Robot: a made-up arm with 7 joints. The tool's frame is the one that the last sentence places.
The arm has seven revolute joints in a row. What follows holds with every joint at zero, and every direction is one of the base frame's. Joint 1 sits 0.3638 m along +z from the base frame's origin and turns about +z. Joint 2 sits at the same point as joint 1 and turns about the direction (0, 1, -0.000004). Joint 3 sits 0.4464 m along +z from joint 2 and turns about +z. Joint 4 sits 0.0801 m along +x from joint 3 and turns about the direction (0, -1, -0.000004). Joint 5 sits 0.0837 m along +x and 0.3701 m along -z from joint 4 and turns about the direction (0, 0.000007, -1). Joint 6 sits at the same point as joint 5 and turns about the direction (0, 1, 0.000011). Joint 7 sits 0.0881 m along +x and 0.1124 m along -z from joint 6 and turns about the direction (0, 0.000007, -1). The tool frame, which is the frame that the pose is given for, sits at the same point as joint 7; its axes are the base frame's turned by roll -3.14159, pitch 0 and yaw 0 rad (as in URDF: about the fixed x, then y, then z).
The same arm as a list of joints. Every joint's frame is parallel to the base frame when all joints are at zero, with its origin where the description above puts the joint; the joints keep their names.
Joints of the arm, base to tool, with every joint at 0 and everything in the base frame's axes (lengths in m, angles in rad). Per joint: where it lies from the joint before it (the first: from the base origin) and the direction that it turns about. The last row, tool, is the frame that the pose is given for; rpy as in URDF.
joint 1: axis 0 0 1 origin 0 0 0.3638
joint 2: axis 0 1 0 origin 0 0 0
joint 3: axis 0 0 1 origin 0 0 0.4464
joint 4: axis 0 -1 0 origin 0.0801 0 0
joint 5: axis 0 0 -1 origin 0.0837 0 -0.3701
joint 6: axis 0 1 0 origin 0 0 0
joint 7: axis 0 0 -1 origin 0.0881 0 -0.1124
tool: origin 0 0 0 rpy -3.1416 0 0

